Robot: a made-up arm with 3 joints. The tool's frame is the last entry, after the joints. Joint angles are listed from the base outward. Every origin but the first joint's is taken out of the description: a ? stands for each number. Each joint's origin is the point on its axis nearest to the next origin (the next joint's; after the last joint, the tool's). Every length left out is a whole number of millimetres.
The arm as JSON. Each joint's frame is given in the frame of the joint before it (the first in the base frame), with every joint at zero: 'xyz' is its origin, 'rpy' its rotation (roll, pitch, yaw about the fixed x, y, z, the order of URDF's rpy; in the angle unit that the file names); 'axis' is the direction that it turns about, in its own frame. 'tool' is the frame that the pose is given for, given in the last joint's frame.
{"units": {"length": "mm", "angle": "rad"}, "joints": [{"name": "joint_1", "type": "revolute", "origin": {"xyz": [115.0, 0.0, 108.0], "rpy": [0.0, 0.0, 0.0]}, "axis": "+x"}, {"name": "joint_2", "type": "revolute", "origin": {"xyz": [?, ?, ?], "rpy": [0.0, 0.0, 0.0]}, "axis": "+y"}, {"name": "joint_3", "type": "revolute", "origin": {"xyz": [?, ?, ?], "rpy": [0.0, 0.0, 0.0]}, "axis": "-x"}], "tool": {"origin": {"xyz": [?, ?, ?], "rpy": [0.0, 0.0, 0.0]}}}
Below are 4 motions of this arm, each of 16 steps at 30 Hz.
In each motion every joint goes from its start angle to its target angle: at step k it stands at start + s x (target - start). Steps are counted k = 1, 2, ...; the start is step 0. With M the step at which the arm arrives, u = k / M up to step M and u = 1 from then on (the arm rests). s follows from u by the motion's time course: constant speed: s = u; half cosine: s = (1 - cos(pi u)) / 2; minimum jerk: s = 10 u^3 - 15 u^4 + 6 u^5.
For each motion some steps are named. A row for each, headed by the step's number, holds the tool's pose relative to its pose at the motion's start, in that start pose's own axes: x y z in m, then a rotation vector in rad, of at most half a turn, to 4 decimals.
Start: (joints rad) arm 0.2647 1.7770 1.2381
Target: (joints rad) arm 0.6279 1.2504 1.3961
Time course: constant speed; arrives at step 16
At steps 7, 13, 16:
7: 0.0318 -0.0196 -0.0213 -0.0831 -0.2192 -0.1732
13: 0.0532 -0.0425 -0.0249 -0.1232 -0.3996 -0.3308
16: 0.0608 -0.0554 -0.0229 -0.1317 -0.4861 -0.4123

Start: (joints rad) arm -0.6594 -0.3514 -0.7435
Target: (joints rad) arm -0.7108 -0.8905 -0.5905
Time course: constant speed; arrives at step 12
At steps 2, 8, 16:
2: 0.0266 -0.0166 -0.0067 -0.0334 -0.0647 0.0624
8: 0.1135 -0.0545 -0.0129 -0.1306 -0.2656 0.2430
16: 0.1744 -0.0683 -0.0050 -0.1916 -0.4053 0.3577

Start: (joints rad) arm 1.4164 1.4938 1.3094
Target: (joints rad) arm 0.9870 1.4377 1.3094
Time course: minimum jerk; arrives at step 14
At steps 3, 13, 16:
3: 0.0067 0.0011 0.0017 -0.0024 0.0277 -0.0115
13: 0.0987 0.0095 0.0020 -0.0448 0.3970 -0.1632
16: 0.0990 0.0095 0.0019 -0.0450 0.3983 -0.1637

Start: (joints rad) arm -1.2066 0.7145 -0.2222
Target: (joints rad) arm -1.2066 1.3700 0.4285
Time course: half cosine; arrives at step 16
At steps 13, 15, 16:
13: -0.2455 -0.1805 0.1232 -0.5777 0.6073 0.0461
15: -0.2599 -0.1928 0.1439 -0.6213 0.6569 0.0659
16: -0.2617 -0.1944 0.1466 -0.6269 0.6633 0.0687

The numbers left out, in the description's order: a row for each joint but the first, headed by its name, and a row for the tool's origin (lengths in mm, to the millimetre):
joint_2: 0.0 505.0 41.0
joint_3: -46.0 0.0 -106.0
tool: 0.0 67.0 -342.0

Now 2 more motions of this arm.
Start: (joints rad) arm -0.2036 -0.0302 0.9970
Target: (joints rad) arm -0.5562 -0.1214 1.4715
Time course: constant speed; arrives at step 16
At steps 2, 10, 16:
2: 0.0035 -0.0185 -0.0203 -0.1034 -0.0073 -0.0089
10: 0.0140 -0.0993 -0.0714 -0.5165 -0.0355 -0.0468
16: 0.0175 -0.1575 -0.0791 -0.8258 -0.0563 -0.0782

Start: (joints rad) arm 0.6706 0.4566 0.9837
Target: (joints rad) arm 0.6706 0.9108 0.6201
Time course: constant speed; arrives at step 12
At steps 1, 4, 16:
1: -0.0135 0.0087 0.0033 0.0303 0.0214 0.0312
4: -0.0567 0.0315 0.0169 0.1210 0.0914 0.1208
16: -0.1810 0.0647 0.0811 0.3573 0.3175 0.3282

